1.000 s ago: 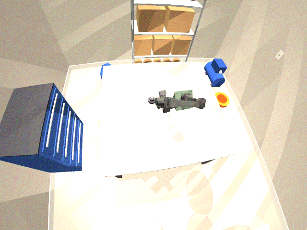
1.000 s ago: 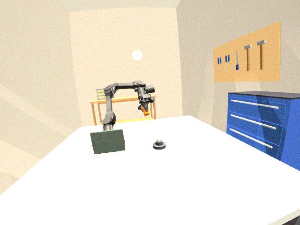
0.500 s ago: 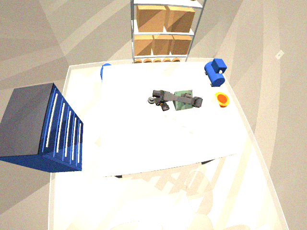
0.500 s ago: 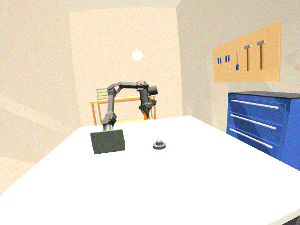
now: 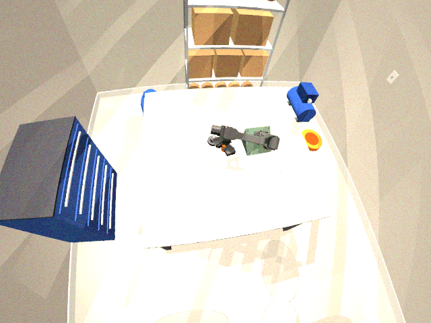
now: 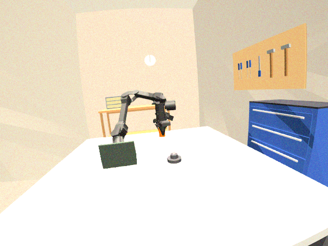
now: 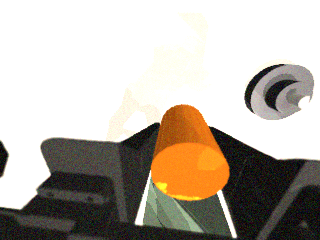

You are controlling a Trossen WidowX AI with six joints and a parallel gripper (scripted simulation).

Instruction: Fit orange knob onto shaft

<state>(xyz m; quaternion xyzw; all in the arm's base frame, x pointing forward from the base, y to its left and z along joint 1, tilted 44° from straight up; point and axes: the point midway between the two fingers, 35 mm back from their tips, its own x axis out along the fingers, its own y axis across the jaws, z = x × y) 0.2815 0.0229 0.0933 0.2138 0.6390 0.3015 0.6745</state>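
The round grey pedestal is 30 mm ahead of my gripper tip, 150 mm to the right of it and 90 mm below it. Also, from my gripper tip: orange knob: 30 mm above.
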